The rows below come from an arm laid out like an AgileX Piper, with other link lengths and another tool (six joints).
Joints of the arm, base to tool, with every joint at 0 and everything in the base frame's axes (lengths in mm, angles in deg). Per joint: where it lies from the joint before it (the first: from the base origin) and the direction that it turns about. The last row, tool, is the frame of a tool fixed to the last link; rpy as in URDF.
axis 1: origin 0 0 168.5 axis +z
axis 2: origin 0 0 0 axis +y
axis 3: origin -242.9 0 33.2 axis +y
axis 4: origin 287.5 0 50.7 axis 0.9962 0 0.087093
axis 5: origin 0 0 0 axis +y
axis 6: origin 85.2 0 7.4 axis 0.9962 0 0.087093
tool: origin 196.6 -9 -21 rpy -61.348 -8.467 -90.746
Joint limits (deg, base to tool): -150..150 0..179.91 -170..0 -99.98..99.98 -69.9..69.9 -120..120
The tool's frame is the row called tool.
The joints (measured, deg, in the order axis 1, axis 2, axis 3, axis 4, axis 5, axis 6), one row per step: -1.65 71.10 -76.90 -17.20 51.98 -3.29; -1.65 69.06 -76.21 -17.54 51.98 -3.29; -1.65 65.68 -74.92 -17.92 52.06 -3.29; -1.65 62.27 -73.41 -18.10 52.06 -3.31; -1.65 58.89 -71.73 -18.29 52.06 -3.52; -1.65 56.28 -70.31 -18.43 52.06 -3.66
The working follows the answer.
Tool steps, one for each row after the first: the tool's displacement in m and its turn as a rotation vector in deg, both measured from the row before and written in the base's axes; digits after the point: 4 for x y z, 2 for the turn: -0.0060 -0.0012 0.0096 -0.37 -1.34 -0.07; -0.0108 -0.0013 0.0137 -0.42 -2.00 -0.11; -0.0112 -0.0004 0.0113 -0.24 -1.89 -0.04; -0.0115 -0.0005 0.0091 -0.40 -1.64 0.06; -0.0091 -0.0004 0.0055 -0.28 -1.15 0.03
Tool pose at each row, in the base's axes (x y z in m, rotation vector in deg; rounded; the steps above come from the unrounded poses): 0.4141 -0.0946 0.2902 -102.76 69.88 -79.00; 0.4081 -0.0958 0.2998 -101.78 69.07 -80.34; 0.3973 -0.0970 0.3134 -100.21 67.93 -82.20; 0.3861 -0.0974 0.3248 -98.63 66.86 -83.76; 0.3745 -0.0980 0.3338 -97.40 65.73 -85.18; 0.3654 -0.0984 0.3393 -96.53 64.94 -86.18

